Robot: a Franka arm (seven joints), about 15 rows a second.
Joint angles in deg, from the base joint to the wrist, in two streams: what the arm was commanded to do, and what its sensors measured. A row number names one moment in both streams.
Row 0, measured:
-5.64 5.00 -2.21 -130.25 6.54 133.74 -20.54
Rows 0 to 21, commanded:
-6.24 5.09 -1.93 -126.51 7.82 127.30 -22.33
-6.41 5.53 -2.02 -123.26 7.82 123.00 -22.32
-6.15 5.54 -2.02 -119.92 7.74 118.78 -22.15
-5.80 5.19 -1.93 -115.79 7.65 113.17 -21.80
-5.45 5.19 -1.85 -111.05 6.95 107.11 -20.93
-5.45 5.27 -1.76 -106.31 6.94 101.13 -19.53
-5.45 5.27 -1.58 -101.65 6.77 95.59 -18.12
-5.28 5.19 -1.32 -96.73 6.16 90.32 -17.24
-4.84 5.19 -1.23 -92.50 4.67 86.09 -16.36
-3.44 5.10 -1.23 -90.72 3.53 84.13 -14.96
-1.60 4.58 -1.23 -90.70 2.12 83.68 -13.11
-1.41 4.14 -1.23 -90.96 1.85 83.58 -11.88
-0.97 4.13 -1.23 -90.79 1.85 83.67 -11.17
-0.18 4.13 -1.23 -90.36 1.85 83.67 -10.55
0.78 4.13 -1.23 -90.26 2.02 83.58 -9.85
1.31 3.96 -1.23 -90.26 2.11 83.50 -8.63
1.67 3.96 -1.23 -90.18 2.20 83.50 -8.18
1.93 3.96 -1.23 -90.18 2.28 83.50 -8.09
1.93 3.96 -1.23 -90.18 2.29 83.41 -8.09
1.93 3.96 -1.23 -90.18 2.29 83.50 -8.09
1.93 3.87 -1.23 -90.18 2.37 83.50 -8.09
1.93 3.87 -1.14 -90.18 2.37 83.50 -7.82
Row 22, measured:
2.00 3.49 -1.27 -91.37 2.68 84.23 -8.75
